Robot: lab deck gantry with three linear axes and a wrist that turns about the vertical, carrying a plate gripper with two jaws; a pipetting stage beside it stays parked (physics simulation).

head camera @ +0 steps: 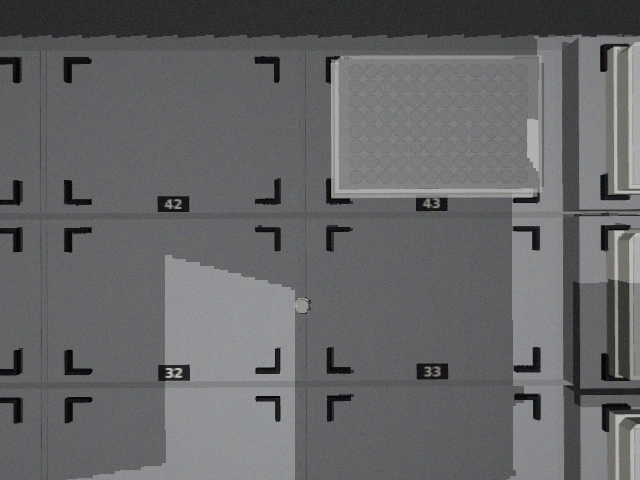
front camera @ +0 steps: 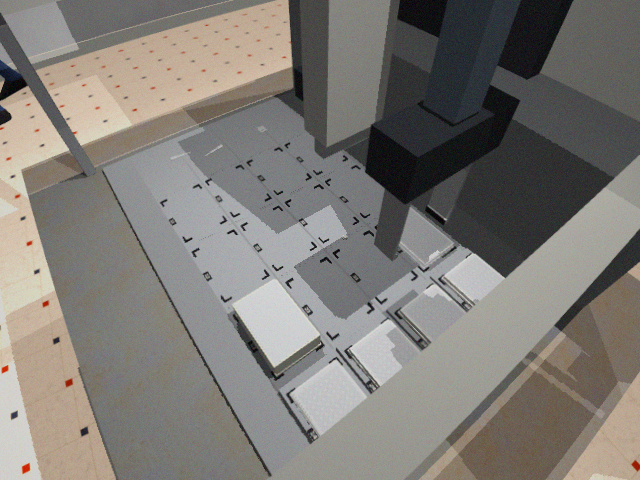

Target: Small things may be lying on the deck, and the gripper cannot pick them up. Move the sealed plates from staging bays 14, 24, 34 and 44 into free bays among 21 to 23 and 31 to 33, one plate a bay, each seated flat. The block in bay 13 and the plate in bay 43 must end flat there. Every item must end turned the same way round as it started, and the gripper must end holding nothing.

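Seen in the pictures: gripper, fingertip midpoint: [front camera: 411, 233]; robot's base, origin of the base link: [front camera: 162, 203].
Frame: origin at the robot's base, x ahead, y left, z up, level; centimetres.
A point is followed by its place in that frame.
My gripper [front camera: 415, 236] @[x 45.0, y 25.0, z 15.7 cm] hangs above the deck in the front view, jaws wide apart with nothing between them; it does not show in the head view. Sealed plates sit in staging bays 14 [front camera: 328, 397] @[x 53.1, y 4.1, z 2.9 cm], 24 [front camera: 379, 356] @[x 53.1, y 13.7, z 2.9 cm], 34 [front camera: 431, 315] @[x 53.2, y 24.9, z 2.9 cm] [head camera: 624, 310] @[x 49.4, y 25.4, z 2.5 cm] and 44 [front camera: 474, 279] @[x 53.2, y 35.9, z 2.9 cm] [head camera: 624, 118] @[x 49.4, y 36.3, z 2.6 cm]. The clear-lidded plate [front camera: 428, 238] @[x 41.6, y 37.3, z 1.4 cm] [head camera: 439, 124] @[x 39.2, y 36.4, z 1.4 cm] lies in bay 43 and looks flat. The tall white block [front camera: 276, 325] @[x 40.2, y 4.0, z 4.2 cm] stands in bay 13. Bays 21, 22, 23, 31, 32 and 33 show no plate. The front beam partly hides the staging plates.
A small pale round disc [head camera: 302, 305] @[x 31.0, y 25.4, z 0.4 cm] lies on the line between bays 32 and 33. The parked pipetting stage [front camera: 356, 72] stands behind the gripper at the back. A raised step borders the staging bays. The front beam [front camera: 465, 330] @[x 61.2, y 4.8, z 40.0 cm] crosses the near side.
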